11 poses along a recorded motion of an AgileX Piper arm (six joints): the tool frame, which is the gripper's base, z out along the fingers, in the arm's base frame.
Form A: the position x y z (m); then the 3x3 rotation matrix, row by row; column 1 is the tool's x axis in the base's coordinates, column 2 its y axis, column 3 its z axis. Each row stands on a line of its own.
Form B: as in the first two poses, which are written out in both.
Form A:
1:
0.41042 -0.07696 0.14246
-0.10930 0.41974 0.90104
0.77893 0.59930 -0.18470
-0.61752 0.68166 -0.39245
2:
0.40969 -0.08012 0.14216
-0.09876 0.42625 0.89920
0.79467 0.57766 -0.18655
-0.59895 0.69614 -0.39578
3:
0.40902 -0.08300 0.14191
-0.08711 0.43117 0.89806
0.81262 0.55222 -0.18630
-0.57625 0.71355 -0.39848
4:
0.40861 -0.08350 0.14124
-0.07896 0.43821 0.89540
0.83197 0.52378 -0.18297
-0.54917 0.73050 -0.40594
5:
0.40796 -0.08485 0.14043
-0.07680 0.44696 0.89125
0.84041 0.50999 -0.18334
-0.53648 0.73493 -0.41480
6:
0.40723 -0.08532 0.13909
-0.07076 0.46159 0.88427
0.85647 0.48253 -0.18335
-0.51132 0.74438 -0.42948
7:
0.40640 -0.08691 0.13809
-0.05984 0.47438 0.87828
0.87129 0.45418 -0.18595
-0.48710 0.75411 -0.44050
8:
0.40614 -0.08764 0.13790
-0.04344 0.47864 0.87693
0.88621 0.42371 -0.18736
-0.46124 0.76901 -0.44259
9:
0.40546 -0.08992 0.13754
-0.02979 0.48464 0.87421
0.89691 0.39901 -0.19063
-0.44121 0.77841 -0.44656
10:
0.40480 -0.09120 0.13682
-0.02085 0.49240 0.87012
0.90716 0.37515 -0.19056
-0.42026 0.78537 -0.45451
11:
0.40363 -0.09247 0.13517
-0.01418 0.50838 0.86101
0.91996 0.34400 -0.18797
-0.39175 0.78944 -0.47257
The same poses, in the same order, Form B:
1:
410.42 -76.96 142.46
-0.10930 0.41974 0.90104
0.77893 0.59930 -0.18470
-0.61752 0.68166 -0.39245

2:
409.69 -80.12 142.16
-0.09876 0.42625 0.89920
0.79467 0.57766 -0.18655
-0.59895 0.69614 -0.39578

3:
409.02 -83.00 141.91
-0.08711 0.43117 0.89806
0.81262 0.55222 -0.18630
-0.57625 0.71355 -0.39848

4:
408.61 -83.50 141.24
-0.07896 0.43821 0.89540
0.83197 0.52378 -0.18297
-0.54917 0.73050 -0.40594

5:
407.96 -84.85 140.43
-0.07680 0.44696 0.89125
0.84041 0.50999 -0.18334
-0.53648 0.73493 -0.41480

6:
407.23 -85.32 139.09
-0.07076 0.46159 0.88427
0.85647 0.48253 -0.18335
-0.51132 0.74438 -0.42948

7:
406.40 -86.91 138.09
-0.05984 0.47438 0.87828
0.87129 0.45418 -0.18595
-0.48710 0.75411 -0.44050

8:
406.14 -87.64 137.90
-0.04344 0.47864 0.87693
0.88621 0.42371 -0.18736
-0.46124 0.76901 -0.44259

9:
405.46 -89.92 137.54
-0.02979 0.48464 0.87421
0.89691 0.39901 -0.19063
-0.44121 0.77841 -0.44656

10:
404.80 -91.20 136.82
-0.02085 0.49240 0.87012
0.90716 0.37515 -0.19056
-0.42026 0.78537 -0.45451

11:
403.63 -92.47 135.17
-0.01418 0.50838 0.86101
0.91996 0.34400 -0.18797
-0.39175 0.78944 -0.47257

